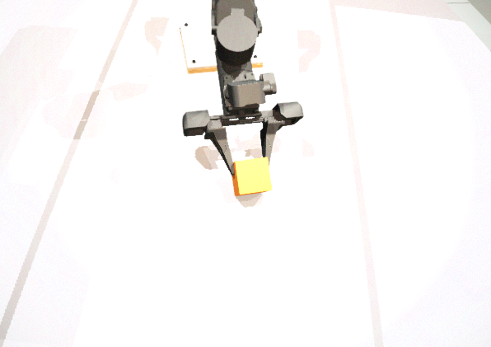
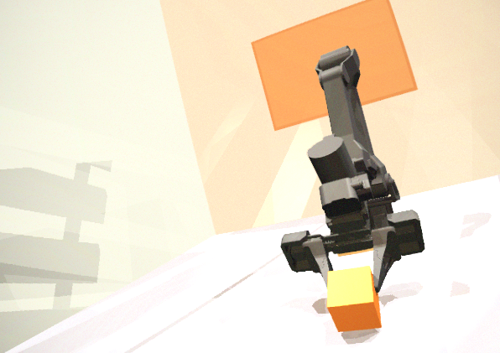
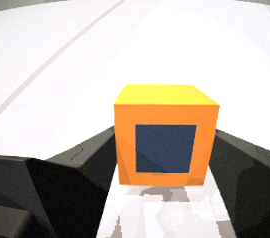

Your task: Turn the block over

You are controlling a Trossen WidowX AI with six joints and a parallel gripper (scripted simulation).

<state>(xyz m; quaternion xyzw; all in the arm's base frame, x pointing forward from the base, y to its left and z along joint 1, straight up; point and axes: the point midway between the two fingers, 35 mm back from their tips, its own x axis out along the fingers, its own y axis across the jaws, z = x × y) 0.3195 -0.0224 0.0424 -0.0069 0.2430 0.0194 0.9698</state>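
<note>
My gripper tip is 10 mm past the orange block.
</note>
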